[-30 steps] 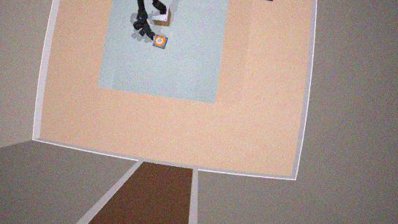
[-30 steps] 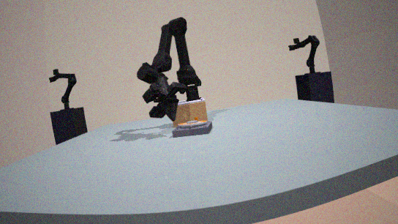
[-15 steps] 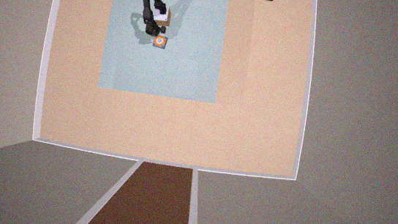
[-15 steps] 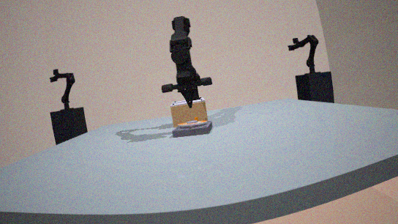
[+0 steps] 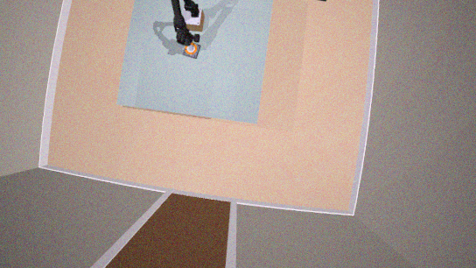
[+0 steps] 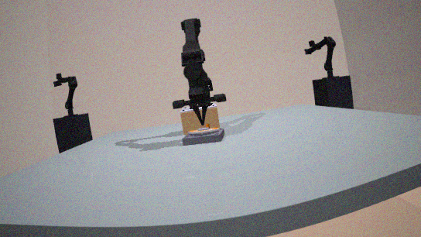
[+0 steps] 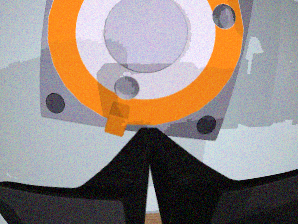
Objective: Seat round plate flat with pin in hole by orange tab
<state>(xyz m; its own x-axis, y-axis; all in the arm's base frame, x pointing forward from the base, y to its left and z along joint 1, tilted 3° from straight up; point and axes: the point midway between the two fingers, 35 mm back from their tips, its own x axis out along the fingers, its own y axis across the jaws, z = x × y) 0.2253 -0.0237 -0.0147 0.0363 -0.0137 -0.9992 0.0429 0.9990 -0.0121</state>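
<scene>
The grey square base is 50 mm ahead of my gripper tip and 20 mm below it.
</scene>
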